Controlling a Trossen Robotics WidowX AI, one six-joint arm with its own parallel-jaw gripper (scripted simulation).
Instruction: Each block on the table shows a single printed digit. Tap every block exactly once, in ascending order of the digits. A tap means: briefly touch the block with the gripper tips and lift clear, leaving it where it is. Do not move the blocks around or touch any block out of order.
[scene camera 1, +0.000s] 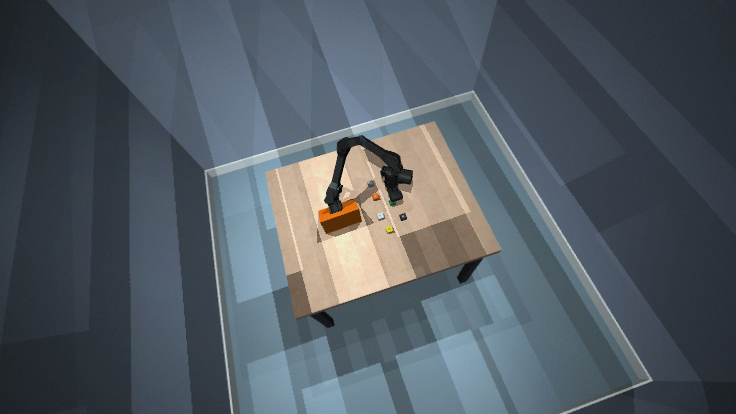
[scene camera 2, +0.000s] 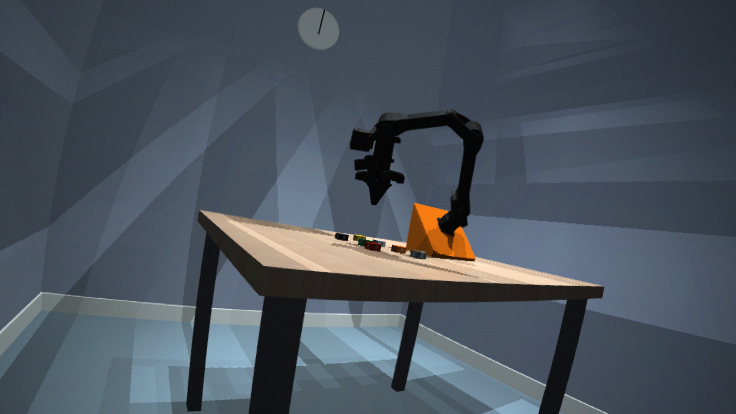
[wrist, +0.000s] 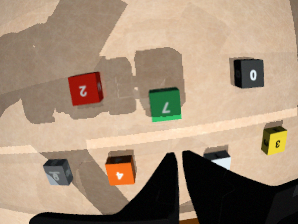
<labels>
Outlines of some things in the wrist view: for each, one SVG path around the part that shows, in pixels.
My gripper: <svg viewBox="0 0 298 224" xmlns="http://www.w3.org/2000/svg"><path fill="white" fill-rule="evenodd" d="M177 157L174 155L174 152L166 153L164 159L157 165L156 171L153 172L153 175L150 175L148 183L134 196L133 200L130 200L125 205L125 208L118 210L118 213L102 214L101 216L101 214L41 212L33 216L29 220L29 224L180 224L180 214L178 214L180 212L180 197L178 197L180 184L178 184ZM182 152L182 169L184 169L185 184L189 190L189 197L192 198L192 205L196 209L194 212L197 214L197 220L200 221L198 224L298 224L298 179L277 186L266 185L247 179L247 177L238 175L237 172L229 171L225 167L220 167L220 164L214 164L213 161L204 159L204 157L196 152Z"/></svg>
A green block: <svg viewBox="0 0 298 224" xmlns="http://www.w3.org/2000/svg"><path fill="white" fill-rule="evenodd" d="M177 87L152 89L152 91L149 91L153 123L181 120L180 91L178 91Z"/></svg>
A red block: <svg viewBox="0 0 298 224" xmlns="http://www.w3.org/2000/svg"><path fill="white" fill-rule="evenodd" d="M100 72L80 73L80 75L68 77L73 107L74 105L101 103L104 91L102 91Z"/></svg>
</labels>
